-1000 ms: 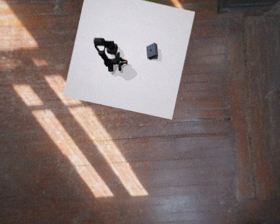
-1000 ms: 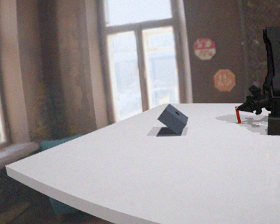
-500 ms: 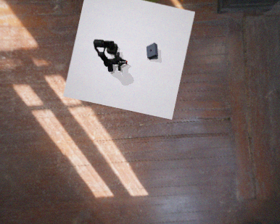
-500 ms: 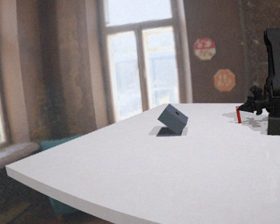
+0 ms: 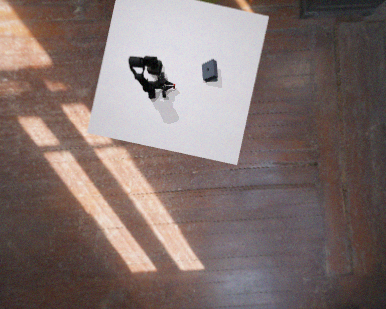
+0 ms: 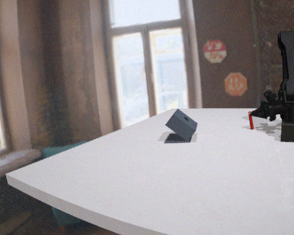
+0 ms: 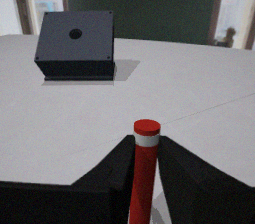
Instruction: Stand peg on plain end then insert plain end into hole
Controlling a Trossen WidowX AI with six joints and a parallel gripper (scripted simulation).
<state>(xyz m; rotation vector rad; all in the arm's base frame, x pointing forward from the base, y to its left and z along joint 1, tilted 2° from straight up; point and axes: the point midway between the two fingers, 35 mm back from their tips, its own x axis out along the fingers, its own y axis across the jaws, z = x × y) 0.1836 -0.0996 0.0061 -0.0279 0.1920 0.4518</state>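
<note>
My gripper tip is now 1 cm above the peg. From my gripper tip the other things lie so: panel: 22 cm to the left, 22 cm ahead, 1 cm below.
</note>
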